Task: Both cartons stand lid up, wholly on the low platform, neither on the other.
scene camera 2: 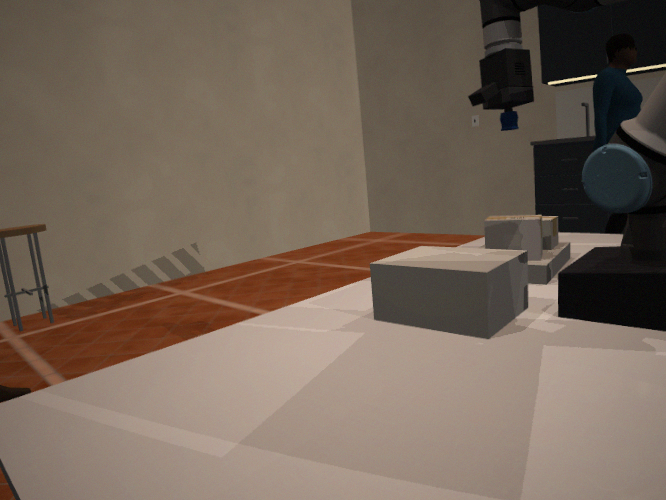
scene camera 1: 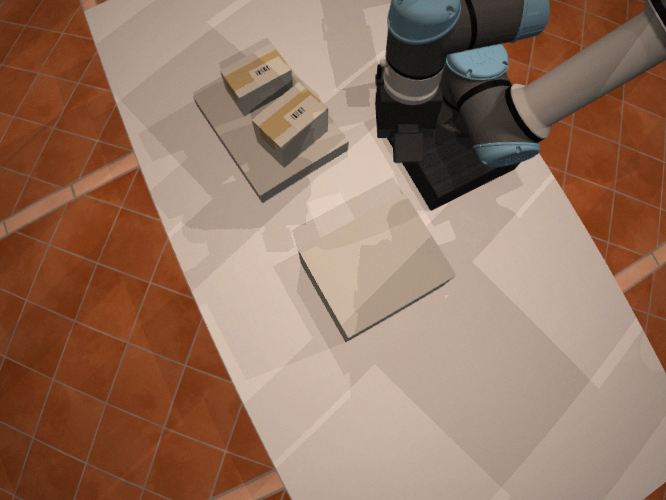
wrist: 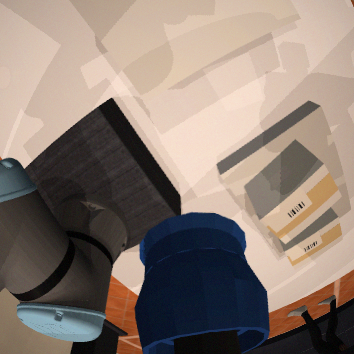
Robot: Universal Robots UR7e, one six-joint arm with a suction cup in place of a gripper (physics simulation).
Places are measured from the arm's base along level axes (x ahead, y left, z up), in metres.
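Where they show: hand, tool point: [scene camera 2: 509, 129] [wrist: 193, 254]; arm's base, link origin: [scene camera 2: 662, 252] [scene camera 1: 458, 108] [wrist: 90, 226].
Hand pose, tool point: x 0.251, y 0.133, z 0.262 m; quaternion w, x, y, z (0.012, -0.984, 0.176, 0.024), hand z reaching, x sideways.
Each offset is from my tool point to the top centre of the thing.
One carton @[0.122 m ahead, 0.223 m right, 0.213 m down] [scene camera 1: 290, 124] [scene camera 2: 512, 236] [wrist: 284, 182] stands lid up on the low platform @[0.159 m ahead, 0.294 m right, 0.317 m down] [scene camera 1: 228, 131] [scene camera 2: 539, 272] [wrist: 269, 138], with tape and a barcode on top. The other carton @[0.153 m ahead, 0.376 m right, 0.235 m down] [scene camera 1: 257, 79] [scene camera 2: 549, 232] [wrist: 314, 245] also stands lid up, at the platform's far end, beside the first with a narrow gap. Neither is on the other. The far carton hides part of the platform's far edge, so its footing there is hidden. My blue suction cup [scene camera 2: 509, 128] [wrist: 194, 220] is open, with nothing on it, high above the table and apart from both cartons. The arm hides it in scene camera 1.
A taller, grey-beige block @[0.070 m ahead, 0.136 m left, 0.245 m down] [scene camera 1: 376, 274] [scene camera 2: 430, 296] stands on the table, apart from the low platform. The arm's black base [scene camera 1: 446, 177] [scene camera 2: 607, 290] [wrist: 110, 165] stands beside them. A person [scene camera 2: 615, 102] and dark cabinets [scene camera 2: 562, 177] are in the background.
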